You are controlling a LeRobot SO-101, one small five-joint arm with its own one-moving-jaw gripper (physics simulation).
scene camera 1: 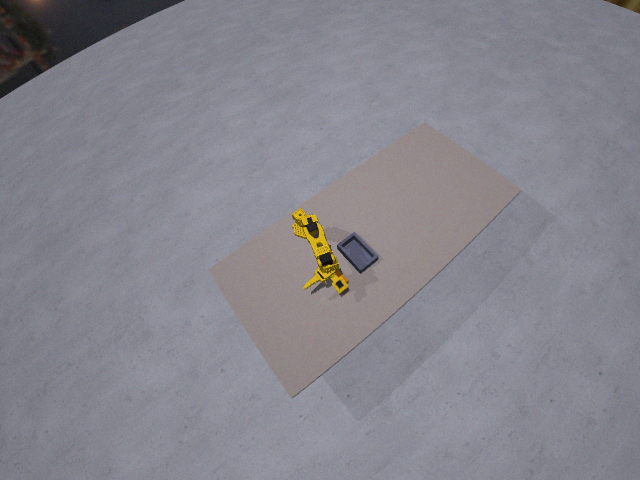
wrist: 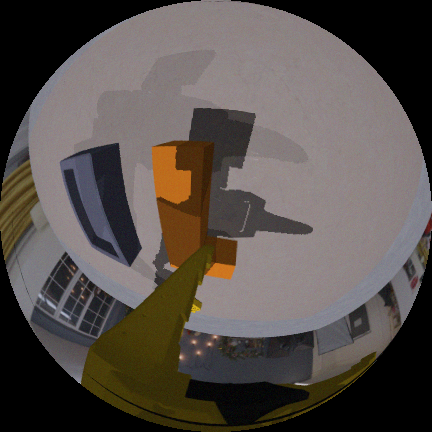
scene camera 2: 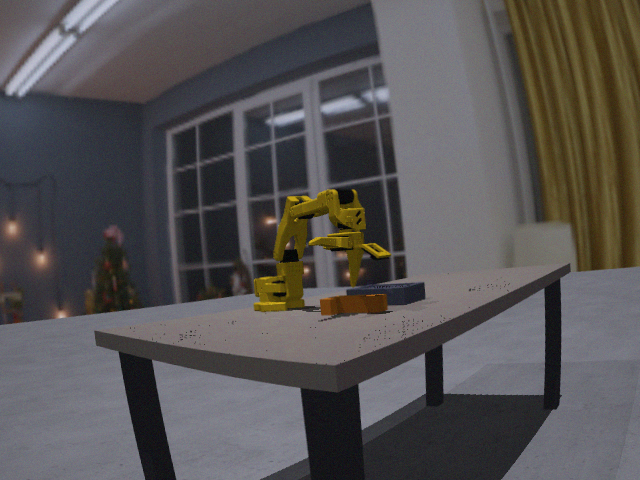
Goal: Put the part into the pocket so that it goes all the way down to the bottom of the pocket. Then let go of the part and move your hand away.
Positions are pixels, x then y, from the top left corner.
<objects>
An orange L-shaped block (scene camera 2: pixel 374 303) sits on the table.
</objects>
